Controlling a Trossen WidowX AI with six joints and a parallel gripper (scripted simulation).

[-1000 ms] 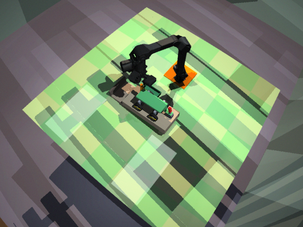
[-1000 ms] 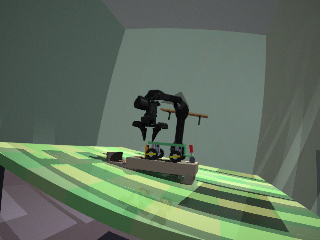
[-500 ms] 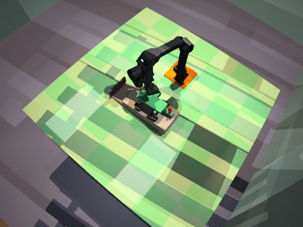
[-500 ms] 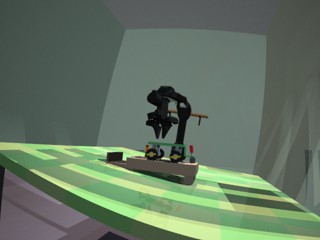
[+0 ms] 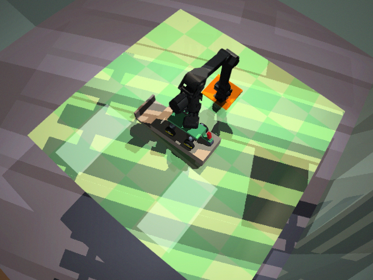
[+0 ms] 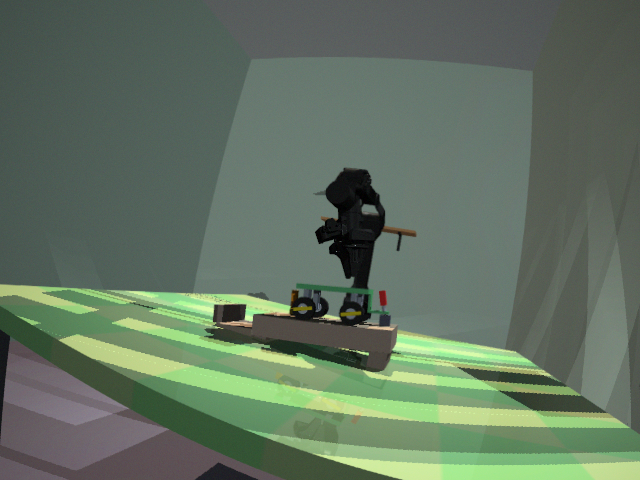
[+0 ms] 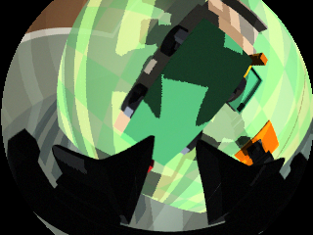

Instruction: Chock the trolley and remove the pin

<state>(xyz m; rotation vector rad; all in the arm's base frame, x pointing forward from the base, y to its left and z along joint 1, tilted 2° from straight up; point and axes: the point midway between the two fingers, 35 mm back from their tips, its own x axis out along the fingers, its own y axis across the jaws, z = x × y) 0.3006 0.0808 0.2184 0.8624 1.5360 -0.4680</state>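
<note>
Right now the red-headed stop pin is 3 cm behind my gripper tip, 9 cm to the left of it and 5 cm below it. The rest, counted from my gripper tip: green-decked trolley (2 cm ahead, 2 cm to the right, 7 cm below); yellow chock (2 cm behind, 13 cm to the right, 10 cm below); ramp (2 cm ahead, 3 cm to the right, 14 cm below).
</note>
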